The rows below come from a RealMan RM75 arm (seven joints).
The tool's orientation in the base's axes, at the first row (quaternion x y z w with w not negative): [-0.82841, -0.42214, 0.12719, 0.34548]
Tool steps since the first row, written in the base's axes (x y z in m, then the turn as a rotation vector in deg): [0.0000, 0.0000, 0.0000, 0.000, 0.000, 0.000]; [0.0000, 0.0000, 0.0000, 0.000, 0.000, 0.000]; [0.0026, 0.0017, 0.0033, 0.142, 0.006, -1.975]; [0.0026, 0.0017, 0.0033, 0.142, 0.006, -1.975]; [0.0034, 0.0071, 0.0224, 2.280, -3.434, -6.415]
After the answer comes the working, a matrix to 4 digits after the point.
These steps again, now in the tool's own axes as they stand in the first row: [0.0000, 0.0000, 0.0000, 0.000, 0.000, 0.000]; [0.0000, 0.0000, 0.0000, 0.000, 0.000, 0.000]; [0.0032, -0.0013, -0.0029, -0.068, 1.427, 1.371]; [0.0032, -0.0013, -0.0029, -0.068, 1.427, 1.371]; [0.0095, -0.0160, -0.0147, -1.829, 7.145, 1.934]
The tool's axes in the first row as the columns of a matrix, in the base's axes (rounded; the answer above uses it unrounded):
[0.6112, 0.6115, -0.5024]
[0.7873, -0.4049, 0.4650]
[0.0810, -0.6798, -0.7289]

